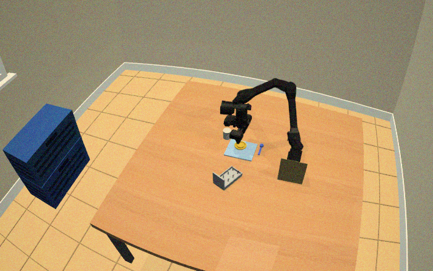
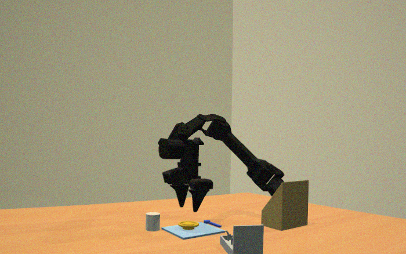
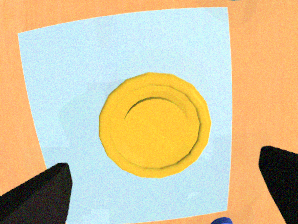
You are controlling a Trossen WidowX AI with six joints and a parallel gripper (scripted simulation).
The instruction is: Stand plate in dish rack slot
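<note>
Right now the yellow plate is 5 cm below my gripper tip. From my gripper tip the other things lie so: grey cup: 10 cm ahead, 5 cm to the right, 4 cm below; blue spoon: 11 cm behind, 6 cm below, 3 cm to the right; light blue mat: 6 cm below, 2 cm to the left, 1 cm behind.
</note>
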